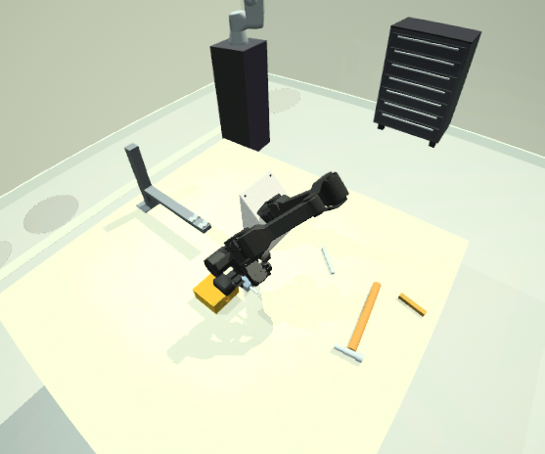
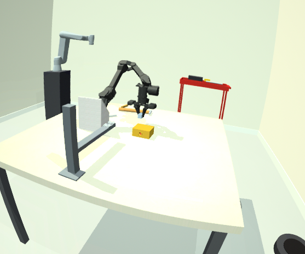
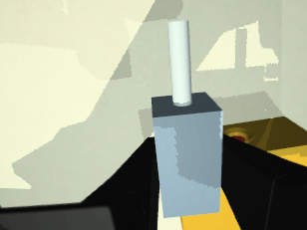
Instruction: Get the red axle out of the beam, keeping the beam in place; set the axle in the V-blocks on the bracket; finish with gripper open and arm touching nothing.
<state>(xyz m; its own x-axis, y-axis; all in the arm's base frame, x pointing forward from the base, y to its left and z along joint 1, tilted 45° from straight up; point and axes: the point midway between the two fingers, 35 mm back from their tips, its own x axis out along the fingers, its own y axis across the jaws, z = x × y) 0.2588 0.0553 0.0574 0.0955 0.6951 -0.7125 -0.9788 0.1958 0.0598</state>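
The yellow beam lies 40 mm ahead of my gripper tip, 90 mm to the right of it and 60 mm below it. Also, from my gripper tip: orange bar: 250 mm behind, 480 mm to the left, 80 mm below; pale cube: 20 mm to the left, 10 mm above; white rod: 280 mm behind, 160 mm to the left, 80 mm below.
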